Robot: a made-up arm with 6 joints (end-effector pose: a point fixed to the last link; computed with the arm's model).
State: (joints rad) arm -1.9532 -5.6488 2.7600 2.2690 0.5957 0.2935
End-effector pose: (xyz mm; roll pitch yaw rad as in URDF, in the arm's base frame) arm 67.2 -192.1 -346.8 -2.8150 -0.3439 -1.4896
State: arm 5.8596 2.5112 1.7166 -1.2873 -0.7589 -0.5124
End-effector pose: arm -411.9 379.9 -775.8 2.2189 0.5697 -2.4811
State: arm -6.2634 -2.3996 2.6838 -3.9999 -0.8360 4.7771
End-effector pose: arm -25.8 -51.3 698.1 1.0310 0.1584 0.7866
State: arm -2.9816 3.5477 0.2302 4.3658 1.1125 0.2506
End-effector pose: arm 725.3 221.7 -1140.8 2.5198 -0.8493 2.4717
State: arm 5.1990 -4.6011 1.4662 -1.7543 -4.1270 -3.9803
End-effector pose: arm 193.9 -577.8 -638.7 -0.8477 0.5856 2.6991
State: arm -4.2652 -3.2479 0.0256 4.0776 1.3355 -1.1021
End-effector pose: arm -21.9 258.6 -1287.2 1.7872 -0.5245 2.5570
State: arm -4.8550 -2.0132 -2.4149 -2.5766 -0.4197 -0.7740
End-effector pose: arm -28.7 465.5 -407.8 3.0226 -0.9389 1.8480
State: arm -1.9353 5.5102 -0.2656 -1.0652 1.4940 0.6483
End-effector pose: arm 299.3 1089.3 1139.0 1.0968 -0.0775 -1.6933
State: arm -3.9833 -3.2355 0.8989 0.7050 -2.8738 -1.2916
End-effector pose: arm 262.4 -326.7 -891.0 -0.9996 -0.2554 0.3656
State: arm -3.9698 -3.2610 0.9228 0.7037 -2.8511 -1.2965
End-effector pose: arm 257.3 -308.9 -893.2 -1.0181 -0.2547 0.3715
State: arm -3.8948 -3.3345 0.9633 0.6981 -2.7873 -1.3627
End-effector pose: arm 238.5 -240.5 -910.7 -1.0370 -0.2871 0.3934
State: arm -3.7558 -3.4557 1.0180 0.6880 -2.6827 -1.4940
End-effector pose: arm 185.4 -132.5 -936.8 -1.0552 -0.3570 0.4383
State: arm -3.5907 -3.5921 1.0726 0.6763 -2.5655 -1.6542
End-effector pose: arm 93.8 -34.5 -956.4 -1.0688 -0.4468 0.5007
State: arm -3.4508 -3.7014 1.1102 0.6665 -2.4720 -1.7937
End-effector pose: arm -1.1 18.8 -964.1 -1.0722 -0.5277 0.5591
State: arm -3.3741 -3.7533 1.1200 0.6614 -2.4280 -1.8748
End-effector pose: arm -55.8 34.8 -966.7 -1.0619 -0.5744 0.5877
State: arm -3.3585 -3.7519 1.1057 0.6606 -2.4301 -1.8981
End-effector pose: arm -64.4 35.5 -970.3 -1.0411 -0.5851 0.5836
